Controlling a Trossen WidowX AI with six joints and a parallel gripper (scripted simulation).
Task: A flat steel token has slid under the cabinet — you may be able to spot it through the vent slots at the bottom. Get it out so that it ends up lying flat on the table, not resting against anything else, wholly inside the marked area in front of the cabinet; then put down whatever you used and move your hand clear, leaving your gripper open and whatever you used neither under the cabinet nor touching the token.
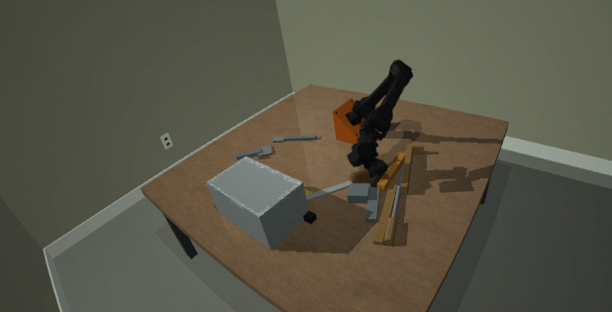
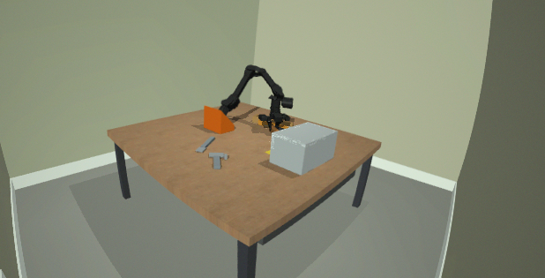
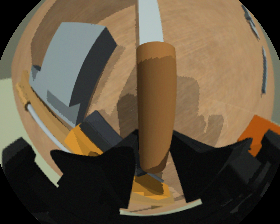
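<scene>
Now: the grey block 11 cm ahead of my gripper tip, 4 cm to the left of it and 1 cm above it. From my gripper tip the other things lie so: wooden stick (17 cm to the left, 11 cm ahead); then orange bar (6 cm to the left, 6 cm behind, 1 cm above); then grey t-piece (53 cm to the right, 16 cm ahead).
</scene>
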